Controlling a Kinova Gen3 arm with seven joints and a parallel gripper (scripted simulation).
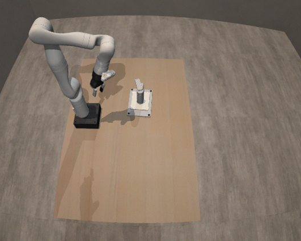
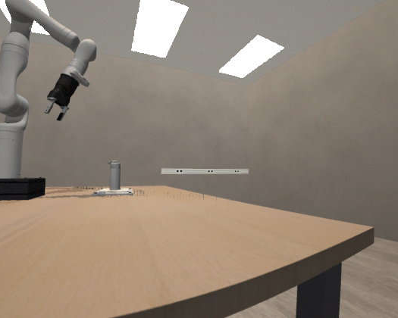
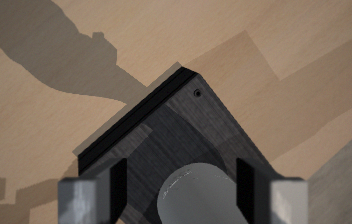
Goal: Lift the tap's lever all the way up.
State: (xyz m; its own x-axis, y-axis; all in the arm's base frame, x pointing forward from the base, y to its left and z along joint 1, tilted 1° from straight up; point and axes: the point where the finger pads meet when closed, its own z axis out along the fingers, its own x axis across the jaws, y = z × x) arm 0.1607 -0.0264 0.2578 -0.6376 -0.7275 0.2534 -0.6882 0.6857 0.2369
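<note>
Right now the tap lever is 24 cm ahead of my hand, 19 cm to the left of it and 18 cm below it. The rest, counted from my hand: tap 25 cm ahead, 22 cm below, 16 cm to the left.
</note>
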